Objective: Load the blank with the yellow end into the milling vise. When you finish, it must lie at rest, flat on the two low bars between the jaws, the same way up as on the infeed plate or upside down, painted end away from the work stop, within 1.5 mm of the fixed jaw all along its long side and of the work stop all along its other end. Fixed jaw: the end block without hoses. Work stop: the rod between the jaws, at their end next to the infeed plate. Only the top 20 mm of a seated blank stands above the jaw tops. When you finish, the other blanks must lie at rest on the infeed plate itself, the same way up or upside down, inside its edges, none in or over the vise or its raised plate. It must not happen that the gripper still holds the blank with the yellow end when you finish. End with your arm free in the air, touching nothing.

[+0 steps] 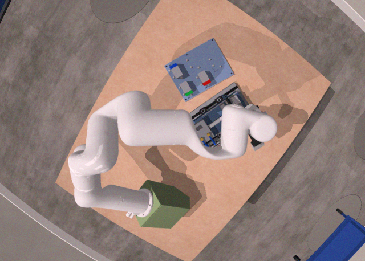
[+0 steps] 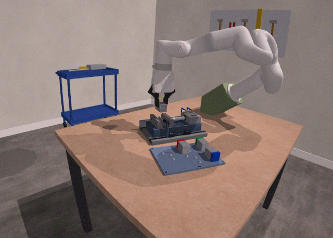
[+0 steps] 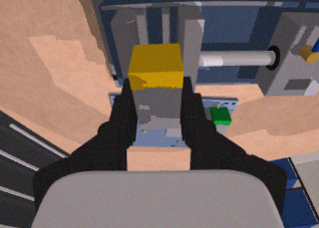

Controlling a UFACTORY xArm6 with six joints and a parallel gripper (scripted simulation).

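Right now the moving jaw is 9 cm below my hand, 2 cm to the left of it and 2 cm behind it. Also, from my hand: hosed block: 15 cm behind, 9 cm below, 7 cm to the left; then fixed jaw: 9 cm below, 3 cm ahead; then yellow-ended blank: 2 cm below.
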